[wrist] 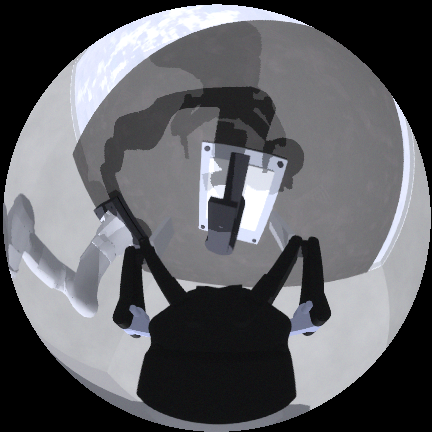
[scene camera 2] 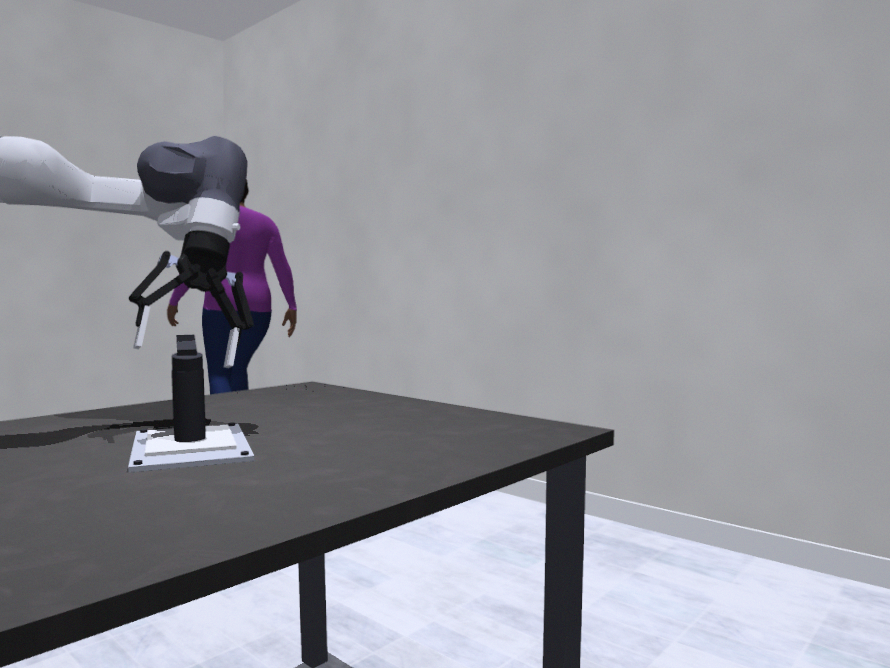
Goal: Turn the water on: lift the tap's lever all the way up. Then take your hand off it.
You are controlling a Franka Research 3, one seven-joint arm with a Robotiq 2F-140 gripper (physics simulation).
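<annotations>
You'd see my gripper in the wrist view, and scene camera 2 has my gripper as well. On the gripper, [scene camera 2: 244, 321] and [wrist: 302, 256] are the same spot.
</annotations>
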